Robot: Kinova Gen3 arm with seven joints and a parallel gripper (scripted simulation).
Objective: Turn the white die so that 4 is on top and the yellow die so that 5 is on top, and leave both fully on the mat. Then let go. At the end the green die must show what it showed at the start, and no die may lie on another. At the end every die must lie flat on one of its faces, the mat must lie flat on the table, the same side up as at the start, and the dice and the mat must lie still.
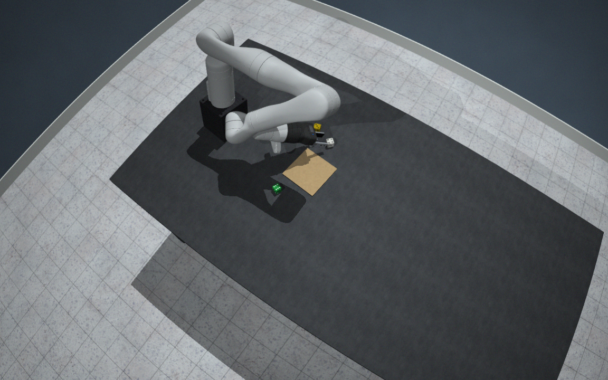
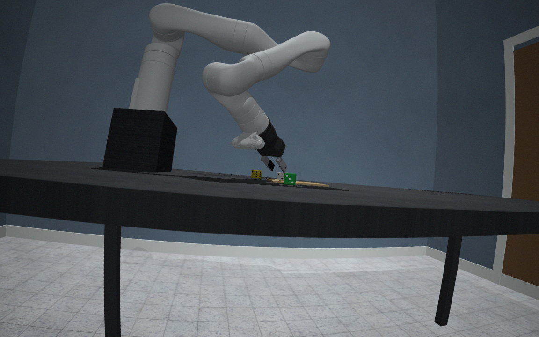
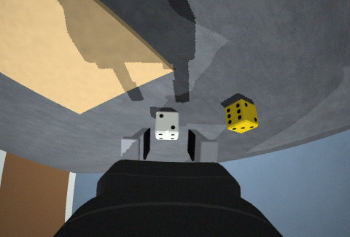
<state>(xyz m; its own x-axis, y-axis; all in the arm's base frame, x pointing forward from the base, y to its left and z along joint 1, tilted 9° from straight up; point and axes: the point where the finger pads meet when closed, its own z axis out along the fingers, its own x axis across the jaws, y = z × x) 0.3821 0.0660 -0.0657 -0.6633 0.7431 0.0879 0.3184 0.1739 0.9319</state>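
My gripper is now 3 cm short of the white die, 2 cm to the right of it and 3 cm above it. The rest, counted from my hand: green die: 5 cm behind, 23 cm to the right, 3 cm below; then yellow die: 4 cm behind, 6 cm to the left, 3 cm below; then tan mat: 2 cm ahead, 12 cm to the right, 4 cm below.
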